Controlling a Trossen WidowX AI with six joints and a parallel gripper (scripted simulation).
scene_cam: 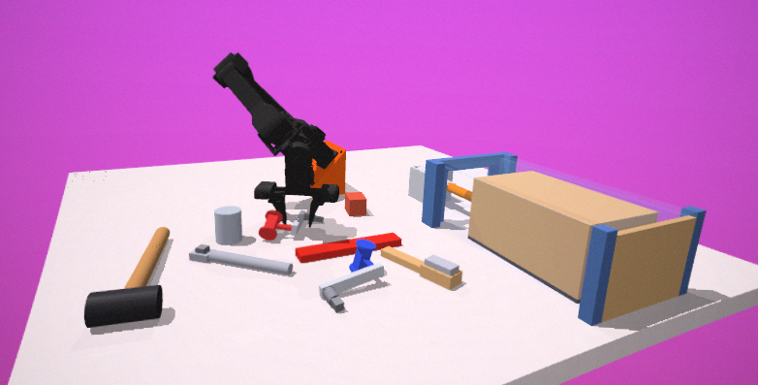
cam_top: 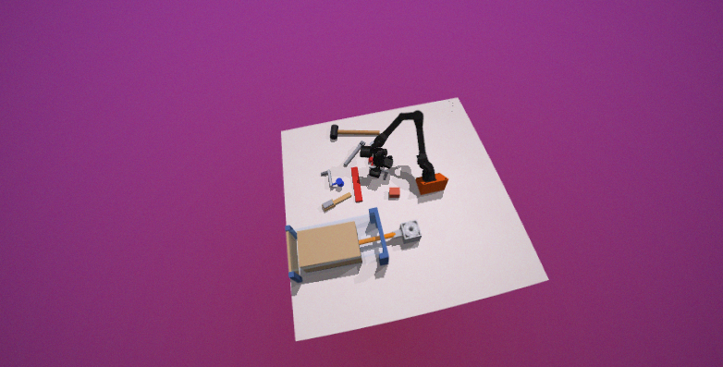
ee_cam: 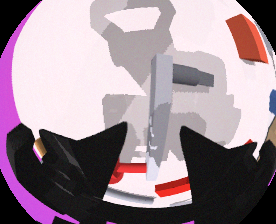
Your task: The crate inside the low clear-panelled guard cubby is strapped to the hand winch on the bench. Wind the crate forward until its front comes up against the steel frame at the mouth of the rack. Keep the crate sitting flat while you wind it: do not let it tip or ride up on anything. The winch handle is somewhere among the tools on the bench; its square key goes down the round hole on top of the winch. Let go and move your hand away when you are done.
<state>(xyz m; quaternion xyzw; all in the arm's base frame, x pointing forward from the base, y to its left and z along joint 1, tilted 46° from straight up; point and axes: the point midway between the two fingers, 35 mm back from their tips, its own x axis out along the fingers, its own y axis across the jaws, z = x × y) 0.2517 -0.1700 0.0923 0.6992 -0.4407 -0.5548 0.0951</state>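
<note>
The red-knobbed crank lies 10 mm to the right of my gripper tip and 10 mm above it. The rest, counted from my gripper tip: red knob: 60 mm to the right, 20 mm ahead, 20 mm above; then red bar: 150 mm ahead, 60 mm to the left; then blue knob: 260 mm ahead, 40 mm to the left, 20 mm above.
</note>
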